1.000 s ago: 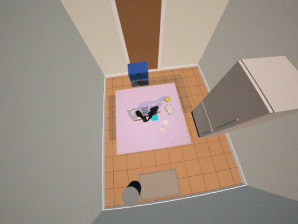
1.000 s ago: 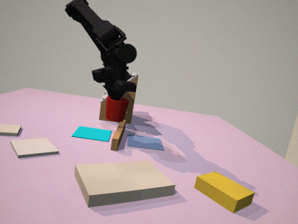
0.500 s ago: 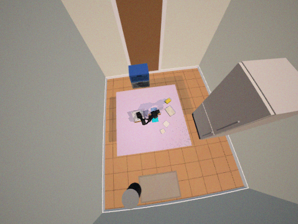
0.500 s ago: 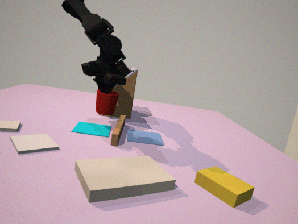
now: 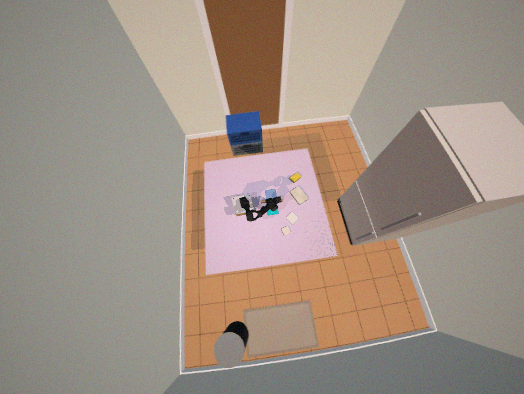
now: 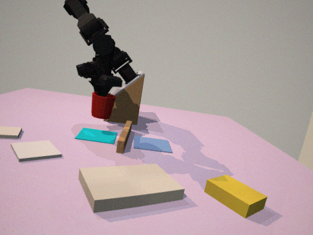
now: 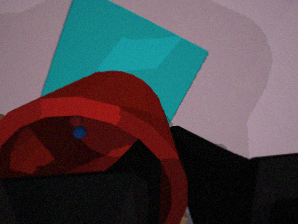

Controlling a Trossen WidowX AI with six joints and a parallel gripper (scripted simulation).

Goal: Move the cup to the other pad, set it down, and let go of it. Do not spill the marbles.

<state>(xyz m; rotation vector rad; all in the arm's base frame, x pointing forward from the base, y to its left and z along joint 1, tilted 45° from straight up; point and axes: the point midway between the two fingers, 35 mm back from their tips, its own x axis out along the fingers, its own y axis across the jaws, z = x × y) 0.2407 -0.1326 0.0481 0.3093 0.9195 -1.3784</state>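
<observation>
Now: gripper tip 4 cm short of the blue marble, 2 cm to the right of it and 2 cm above it. Also, from my gripper tip: red cup 3 cm ahead, 1 cm to the left; then cyan pad 11 cm below, 3 cm ahead, 1 cm to the left; then wooden bar 9 cm to the left, 9 cm below, 5 cm ahead.
</observation>
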